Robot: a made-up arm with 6 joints. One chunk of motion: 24 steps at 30 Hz.
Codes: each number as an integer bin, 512 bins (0 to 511) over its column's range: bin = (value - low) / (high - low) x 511, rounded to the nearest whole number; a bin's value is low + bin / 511 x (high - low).
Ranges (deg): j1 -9..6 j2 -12..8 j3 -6..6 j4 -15..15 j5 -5..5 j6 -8..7
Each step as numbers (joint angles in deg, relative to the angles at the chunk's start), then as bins.
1 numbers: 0.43 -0.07 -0.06 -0.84 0.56 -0.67
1 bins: 321 305 253 241 284 250
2 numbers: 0.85 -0.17 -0.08 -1.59 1.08 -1.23
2 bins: 336 302 252 228 311 231
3 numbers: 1.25 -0.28 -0.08 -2.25 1.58 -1.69
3 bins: 349 299 252 217 336 215
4 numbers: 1.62 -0.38 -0.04 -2.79 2.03 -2.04
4 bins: 362 297 254 208 359 203
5 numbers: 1.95 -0.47 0.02 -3.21 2.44 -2.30
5 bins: 373 295 256 201 380 194
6 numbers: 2.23 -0.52 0.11 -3.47 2.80 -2.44
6 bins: 383 293 260 196 399 189
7 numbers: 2.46 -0.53 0.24 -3.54 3.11 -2.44
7 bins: 390 293 266 195 414 189
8 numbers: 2.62 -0.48 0.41 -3.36 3.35 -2.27
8 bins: 396 294 273 198 427 195
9 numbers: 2.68 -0.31 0.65 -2.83 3.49 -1.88
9 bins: 398 299 283 207 434 208
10 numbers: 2.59 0.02 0.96 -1.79 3.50 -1.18
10 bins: 395 307 296 225 434 232
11 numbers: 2.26 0.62 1.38 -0.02 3.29 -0.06
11 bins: 384 322 314 255 424 270
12 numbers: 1.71 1.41 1.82 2.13 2.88 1.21
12 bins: 365 343 333 292 403 314
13 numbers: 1.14 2.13 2.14 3.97 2.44 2.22
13 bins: 345 361 347 323 380 348
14 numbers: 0.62 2.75 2.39 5.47 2.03 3.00
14 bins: 328 377 357 349 359 375
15 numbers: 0.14 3.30 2.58 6.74 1.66 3.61
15 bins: 311 391 365 370 340 396
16 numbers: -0.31 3.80 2.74 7.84 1.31 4.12
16 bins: 296 404 372 389 322 413
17 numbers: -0.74 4.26 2.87 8.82 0.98 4.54
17 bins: 281 415 378 406 306 427
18 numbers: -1.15 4.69 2.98 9.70 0.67 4.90
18 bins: 267 426 382 421 290 439
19 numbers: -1.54 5.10 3.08 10.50 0.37 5.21
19 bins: 254 437 387 434 274 450
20 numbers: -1.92 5.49 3.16 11.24 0.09 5.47
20 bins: 241 447 390 447 260 459
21 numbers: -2.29 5.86 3.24 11.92 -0.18 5.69
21 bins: 229 456 393 459 246 466
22 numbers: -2.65 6.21 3.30 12.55 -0.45 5.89
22 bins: 216 465 396 469 233 473
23 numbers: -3.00 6.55 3.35 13.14 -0.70 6.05
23 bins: 204 474 398 479 220 479
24 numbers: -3.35 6.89 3.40 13.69 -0.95 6.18
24 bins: 192 483 400 489 207 483
